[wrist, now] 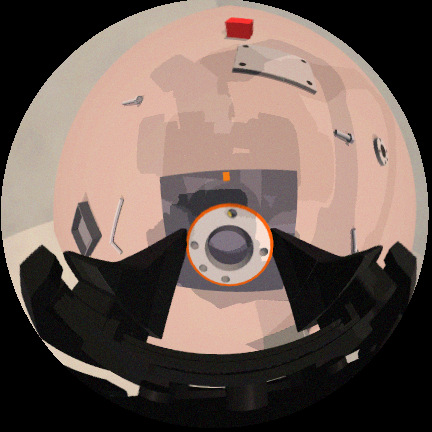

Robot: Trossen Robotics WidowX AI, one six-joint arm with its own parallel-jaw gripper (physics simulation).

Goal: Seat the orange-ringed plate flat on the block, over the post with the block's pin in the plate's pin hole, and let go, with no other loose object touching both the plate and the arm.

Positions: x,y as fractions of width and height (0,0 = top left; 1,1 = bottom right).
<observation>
I see my gripper (0.53,0.54), an orange-ringed plate (0.59,0.61), a dark tray (0.20,0.54) and a dark grey block (0.63,0.45).
</observation>
